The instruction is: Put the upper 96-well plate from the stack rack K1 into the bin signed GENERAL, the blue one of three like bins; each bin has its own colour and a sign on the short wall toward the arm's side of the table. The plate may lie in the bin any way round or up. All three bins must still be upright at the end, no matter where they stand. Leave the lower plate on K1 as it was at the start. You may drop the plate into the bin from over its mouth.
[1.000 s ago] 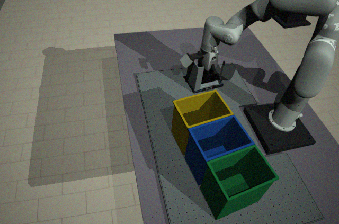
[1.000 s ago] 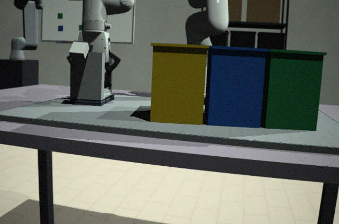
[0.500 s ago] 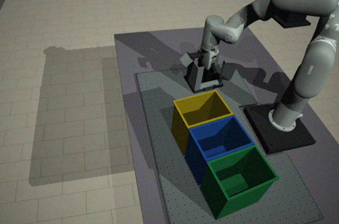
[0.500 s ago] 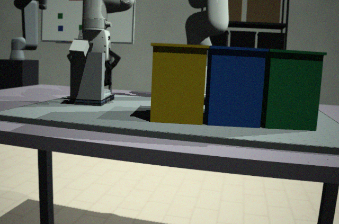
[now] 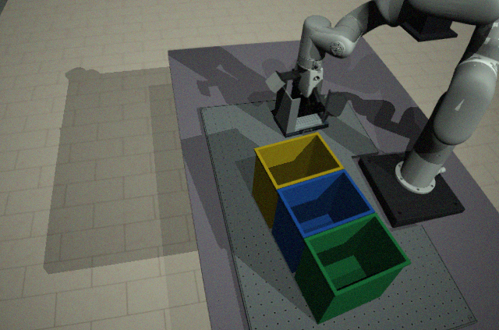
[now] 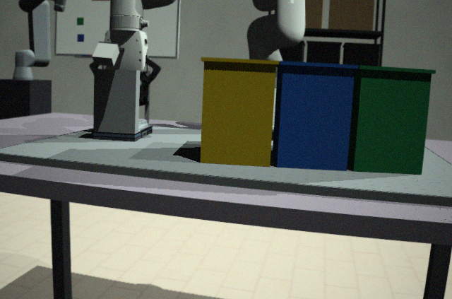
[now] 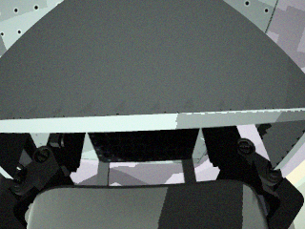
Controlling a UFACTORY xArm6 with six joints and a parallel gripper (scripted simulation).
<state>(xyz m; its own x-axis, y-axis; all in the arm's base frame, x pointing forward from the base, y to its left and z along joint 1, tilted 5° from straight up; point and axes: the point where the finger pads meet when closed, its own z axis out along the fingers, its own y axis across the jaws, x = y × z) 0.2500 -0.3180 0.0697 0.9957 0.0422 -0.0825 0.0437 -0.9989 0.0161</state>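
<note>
The grey rack wall is 7 cm ahead of my hand and 1 cm below it. The rest, counted from my hand: white 96-well plate: 7 cm below; dark 96-well plate: 1 cm below; yellow bin: 28 cm to the left, 15 cm ahead.
</note>
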